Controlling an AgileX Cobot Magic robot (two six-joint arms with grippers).
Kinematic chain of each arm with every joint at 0, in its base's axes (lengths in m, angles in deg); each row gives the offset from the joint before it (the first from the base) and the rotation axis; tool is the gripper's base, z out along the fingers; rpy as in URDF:
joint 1: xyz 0 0 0.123 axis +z
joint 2: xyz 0 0 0 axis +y
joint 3: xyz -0.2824 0 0.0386 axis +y
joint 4: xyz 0.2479 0 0.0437 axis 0.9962 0 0.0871
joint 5: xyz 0 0 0 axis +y
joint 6: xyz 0.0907 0 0.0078 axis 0.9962 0 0.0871
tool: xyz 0 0 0 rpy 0 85 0
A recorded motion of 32 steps. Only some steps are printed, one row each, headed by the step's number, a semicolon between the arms.
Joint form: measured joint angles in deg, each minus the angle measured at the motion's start. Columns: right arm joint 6, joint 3, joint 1, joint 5, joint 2, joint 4; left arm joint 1, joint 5, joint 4, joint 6, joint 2, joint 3.
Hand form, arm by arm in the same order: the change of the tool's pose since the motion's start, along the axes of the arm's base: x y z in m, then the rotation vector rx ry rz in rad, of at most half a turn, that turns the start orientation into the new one. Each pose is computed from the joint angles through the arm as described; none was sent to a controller.
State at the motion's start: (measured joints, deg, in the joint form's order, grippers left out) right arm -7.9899 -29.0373 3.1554 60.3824 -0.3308 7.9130; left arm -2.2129 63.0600 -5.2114 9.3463 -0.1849 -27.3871
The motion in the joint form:
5: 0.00 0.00 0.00 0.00 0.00 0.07; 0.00 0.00 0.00 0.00 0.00 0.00
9: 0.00 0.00 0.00 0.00 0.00 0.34; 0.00 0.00 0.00 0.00 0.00 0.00
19: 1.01 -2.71 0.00 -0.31 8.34 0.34; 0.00 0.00 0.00 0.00 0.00 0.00
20: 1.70 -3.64 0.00 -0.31 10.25 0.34; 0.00 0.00 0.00 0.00 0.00 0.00
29: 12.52 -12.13 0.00 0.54 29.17 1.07; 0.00 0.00 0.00 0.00 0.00 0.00
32: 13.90 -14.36 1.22 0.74 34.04 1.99; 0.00 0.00 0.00 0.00 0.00 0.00
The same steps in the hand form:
5: 0.0000 0.0001 0.0000 0.0010 0.0001 0.0007; 0.0000 0.0000 0.0000 0.0000 0.0000 0.0000
9: -0.0001 0.0005 0.0001 0.0049 0.0003 0.0033; 0.0000 0.0000 0.0000 0.0000 0.0000 0.0000
19: 0.0190 0.0015 0.0134 0.0156 0.0961 -0.0059; 0.0000 0.0000 0.0000 0.0000 0.0000 0.0000
20: 0.0233 0.0017 0.0176 0.0250 0.1152 -0.0118; 0.0000 0.0000 0.0000 0.0000 0.0000 0.0000
29: 0.0761 0.0057 0.0465 0.1769 0.3437 -0.1141; 0.0000 0.0000 0.0000 0.0000 0.0000 0.0000
32: 0.0918 0.0097 0.0515 0.2008 0.4010 -0.1048; 0.0000 0.0000 0.0000 0.0000 0.0000 0.0000

